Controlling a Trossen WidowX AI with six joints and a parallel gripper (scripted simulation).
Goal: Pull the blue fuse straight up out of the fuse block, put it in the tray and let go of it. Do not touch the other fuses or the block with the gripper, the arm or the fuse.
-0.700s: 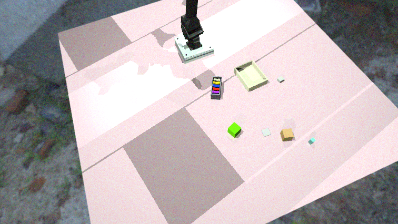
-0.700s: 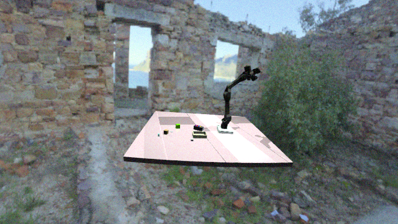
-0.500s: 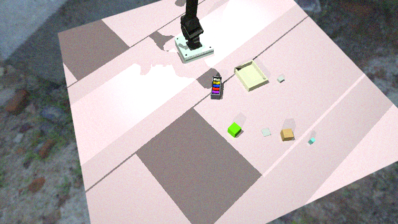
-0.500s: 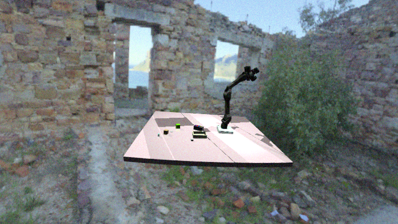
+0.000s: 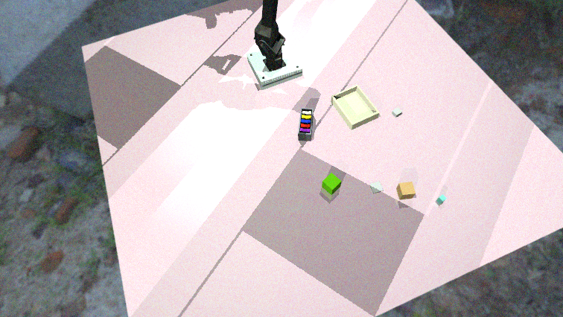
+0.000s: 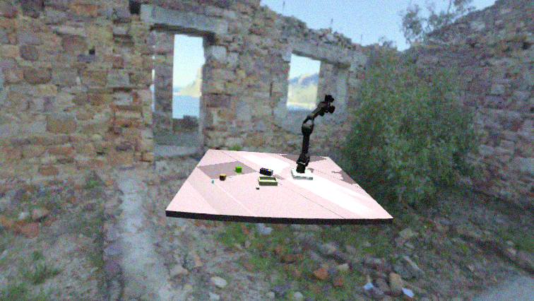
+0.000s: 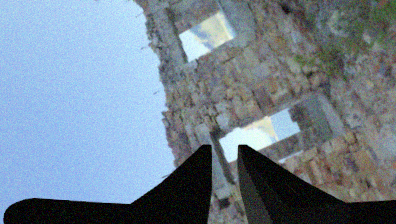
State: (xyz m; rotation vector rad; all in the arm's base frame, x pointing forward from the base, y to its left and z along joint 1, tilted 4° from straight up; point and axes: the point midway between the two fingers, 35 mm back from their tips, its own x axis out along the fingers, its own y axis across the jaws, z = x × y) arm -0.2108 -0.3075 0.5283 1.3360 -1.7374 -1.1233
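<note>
My gripper tip is now 520 mm short of the blue fuse, 300 mm to the right of it and 540 mm above it. Round my gripper tip: white fuse: 490 mm ahead, 320 mm to the left, 540 mm below; yellow fuse: 500 mm ahead, 310 mm to the left, 540 mm below; red fuse: 530 mm ahead, 290 mm to the left, 540 mm below.
</note>
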